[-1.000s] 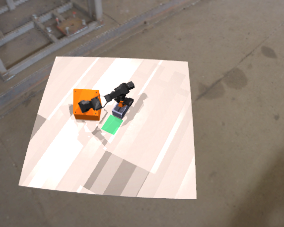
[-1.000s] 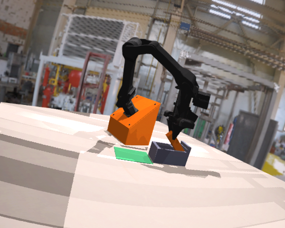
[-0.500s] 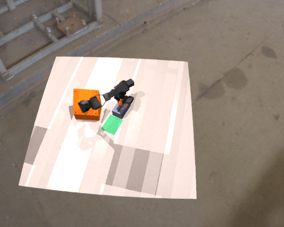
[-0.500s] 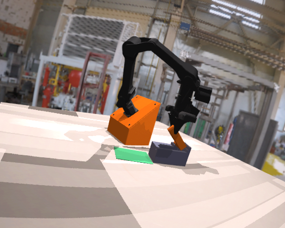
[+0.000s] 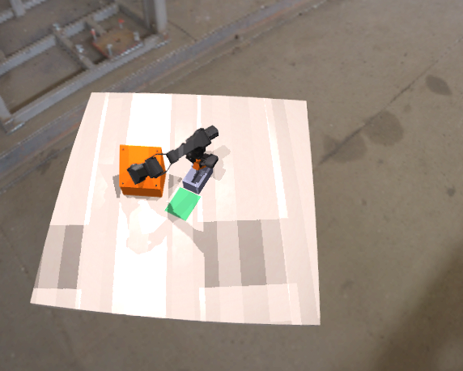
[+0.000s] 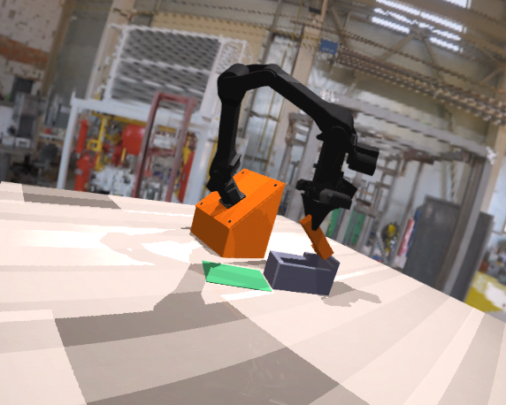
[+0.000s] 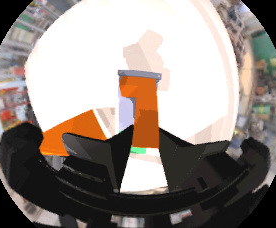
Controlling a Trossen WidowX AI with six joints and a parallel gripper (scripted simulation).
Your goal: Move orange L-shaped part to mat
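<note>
My gripper tip is 60 mm past the green mat, 130 mm to the left of it and 160 mm above it. Round my gripper tip: orange L-shaped part (40 mm to the left, 30 mm below).
</note>
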